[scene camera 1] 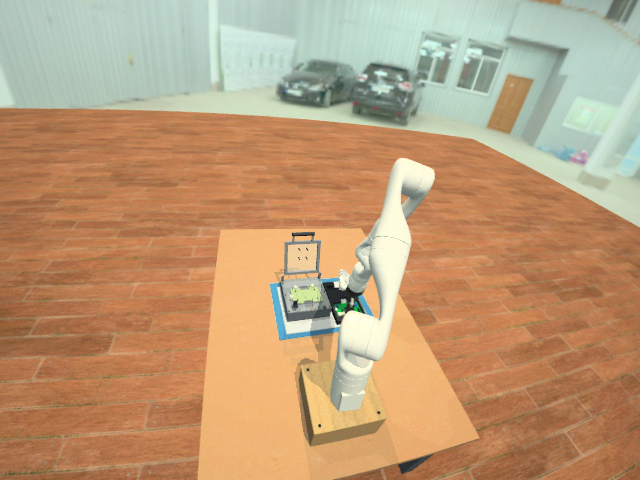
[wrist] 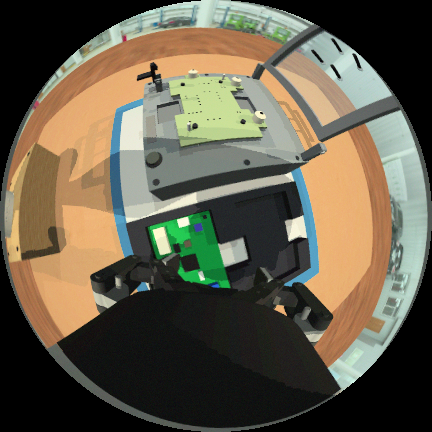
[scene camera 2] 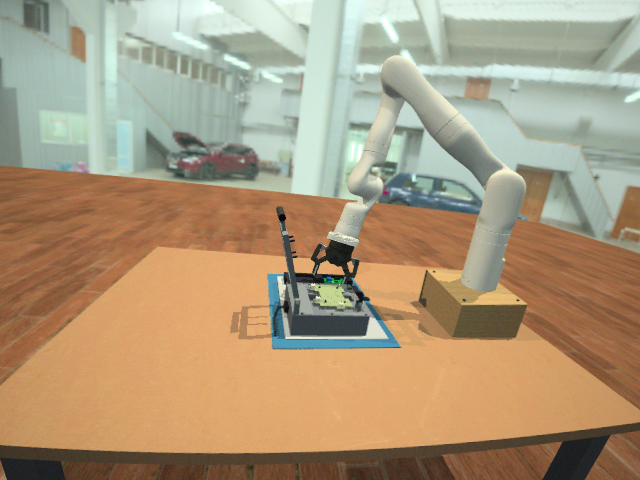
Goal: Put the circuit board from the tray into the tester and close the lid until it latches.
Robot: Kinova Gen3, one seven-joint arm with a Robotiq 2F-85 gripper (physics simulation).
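Places are measured from the arm's base along level axes (x ahead, y left, z up), in metres.
Pixels of known places: gripper, between the fingertips: (scene camera 1: 348,302) (wrist: 216,269) (scene camera 2: 327,280); arm's base, origin of its link: (scene camera 1: 345,394) (scene camera 2: 476,284).
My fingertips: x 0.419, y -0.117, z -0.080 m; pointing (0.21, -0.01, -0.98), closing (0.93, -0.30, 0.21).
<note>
Ahead of a thing's pixels: the offset from my fingertips to its middle. "spot": to the spot under its first point. Level surfaces: height alone.
The green circuit board {dy +0.007, dx -0.028, dz -0.006 m} (wrist: 202,237) (scene camera 1: 340,306) lies in the left part of the black tray {spot: dy +0.054, dx +0.065, dz -0.010 m} (wrist: 260,212) (scene camera 1: 336,293) in the wrist view. The grey tester (wrist: 220,177) (scene camera 2: 330,325) (scene camera 1: 310,314) stands beside the tray, with a pale green plate {dy +0.189, dx +0.018, dz +0.038 m} (wrist: 207,107) (scene camera 2: 330,296) on top. Its lid {dy +0.197, dx +0.131, dz +0.158 m} (wrist: 360,117) (scene camera 2: 288,253) (scene camera 1: 302,272) stands open, nearly upright. A black latch piece {spot: dy +0.226, dx -0.050, dz +0.055 m} (wrist: 156,79) stands at the tester's edge away from the lid. My gripper (wrist: 216,269) (scene camera 2: 333,277) is open and empty over the tray, its fingers spread above the board's area; the palm hides the board's near end.
The tester and tray stand on a blue-edged white mat {dz -0.026 m} (scene camera 2: 336,343) (scene camera 1: 281,330). The robot's wooden base block (scene camera 1: 341,397) (scene camera 2: 485,317) stands on the table {dz -0.028 m} (scene camera 2: 258,392), on the side away from the lid. The raised lid is a tall obstacle near the gripper.
</note>
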